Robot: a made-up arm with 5 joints. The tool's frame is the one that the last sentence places.
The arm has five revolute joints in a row. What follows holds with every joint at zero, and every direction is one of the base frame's.
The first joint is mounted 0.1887 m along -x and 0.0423 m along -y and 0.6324 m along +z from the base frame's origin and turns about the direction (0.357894, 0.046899, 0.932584).
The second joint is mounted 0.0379 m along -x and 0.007 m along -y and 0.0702 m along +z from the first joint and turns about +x.
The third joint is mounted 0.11 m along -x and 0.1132 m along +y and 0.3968 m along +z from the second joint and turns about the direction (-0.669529, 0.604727, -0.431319).
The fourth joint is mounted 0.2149 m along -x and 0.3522 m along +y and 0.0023 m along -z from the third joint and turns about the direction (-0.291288, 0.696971, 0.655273).
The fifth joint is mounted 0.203 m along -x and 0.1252 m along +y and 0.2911 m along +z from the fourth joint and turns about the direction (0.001, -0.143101, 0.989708).
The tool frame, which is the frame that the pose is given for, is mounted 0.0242 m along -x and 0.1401 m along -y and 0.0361 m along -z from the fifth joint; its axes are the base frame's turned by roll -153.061, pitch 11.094 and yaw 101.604 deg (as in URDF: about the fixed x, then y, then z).
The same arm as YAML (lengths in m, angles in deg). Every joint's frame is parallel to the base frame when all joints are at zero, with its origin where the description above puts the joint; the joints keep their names.
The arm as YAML. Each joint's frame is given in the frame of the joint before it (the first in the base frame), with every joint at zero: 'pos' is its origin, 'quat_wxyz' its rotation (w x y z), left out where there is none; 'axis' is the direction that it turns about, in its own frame. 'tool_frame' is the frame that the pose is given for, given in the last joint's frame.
length_unit: m
angle_unit: deg
joints:
  - joint: joint 1
    pos: [-0.1887, -0.0423, 0.6324]
    axis: [0.357894, 0.046899, 0.932584]
  - joint: joint 2
    pos: [-0.0379, -0.007, 0.0702]
    axis: "+x"
  - joint: joint 3
    pos: [-0.11, 0.1132, 0.3968]
    axis: [-0.669529, 0.604727, -0.431319]
  - joint: joint 4
    pos: [-0.2149, 0.3522, -0.0023]
    axis: [-0.291288, 0.696971, 0.655273]
  - joint: joint 5
    pos: [-0.203, 0.1252, 0.2911]
    axis: [0.001, -0.143101, 0.989708]
tool_frame:
  pos: [-0.0242, -0.1401, -0.0361]
  quat_wxyz: [0.073672, -0.629189, -0.735891, 0.239076]

